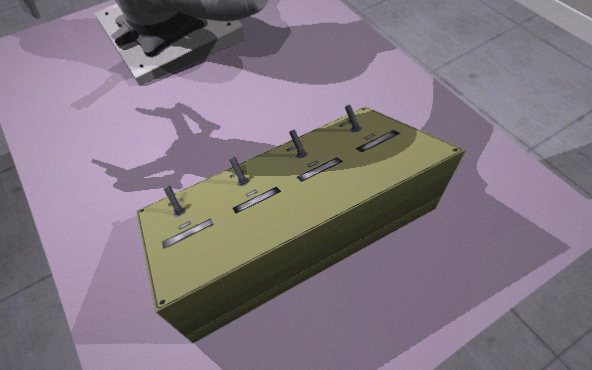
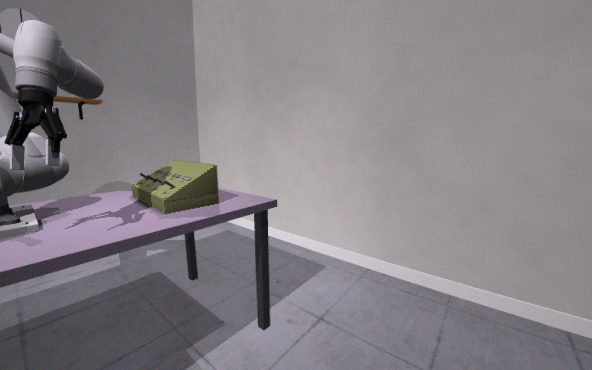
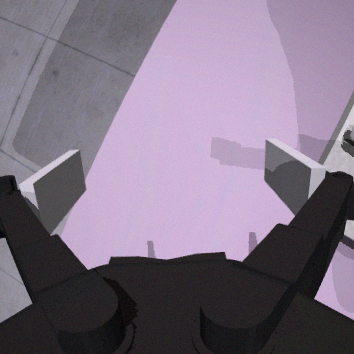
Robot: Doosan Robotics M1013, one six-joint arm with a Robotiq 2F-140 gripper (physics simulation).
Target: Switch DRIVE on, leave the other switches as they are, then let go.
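Seen in the pictures: gripper, fingertip midpoint: (image 1: pixel 1 31) (image 2: pixel 34 167) (image 3: pixel 172 164); arm's base, origin of the base link: (image 1: pixel 162 23).
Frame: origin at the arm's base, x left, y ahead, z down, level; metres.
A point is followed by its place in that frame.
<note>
A yellow-green switch box (image 1: pixel 300 210) @(x -0.124, y 0.723, z -0.130 m) (image 2: pixel 197 190) @(x -0.343, y 0.626, z -0.045 m) with a sloped top stands on the table. Four dark toggle levers stand in a row on it: one lever at the left end (image 1: pixel 174 201) @(x -0.257, y 0.550, z -0.080 m), a second (image 1: pixel 238 171) @(x -0.141, y 0.571, z -0.081 m), a third (image 1: pixel 297 144) @(x -0.024, y 0.592, z -0.080 m) and a fourth at the right end (image 1: pixel 352 118) @(x 0.094, y 0.613, z -0.081 m). All four lean the same way, away from the label plates beside them. The lettering is too small to read, so I cannot tell which lever is DRIVE. My gripper (image 2: pixel 35 156) @(x -0.321, y 0.114, z -0.193 m) (image 3: pixel 172 164) @(x -0.321, y 0.114, z -0.193 m) is wide open and empty, high above the table, on the robot's side of the box and apart from it.
The pink table (image 1: pixel 60 165) @(x -0.389, y 0.233, z 0.034 m) (image 2: pixel 240 207) @(x -0.502, y 0.731, z 0.034 m) (image 3: pixel 175 100) @(x -0.372, y 0.046, z 0.034 m) carries the arm's pale base plate (image 1: pixel 132 62) @(x -0.128, y 0.073, z 0.008 m) (image 2: pixel 30 225) @(x -0.144, y 0.105, z 0.010 m). Shadows of the arm and gripper fall on the table and partly over the box. A wall (image 2: pixel 375 125) stands beyond the table. An orange bar (image 2: pixel 75 100) shows behind the arm.
</note>
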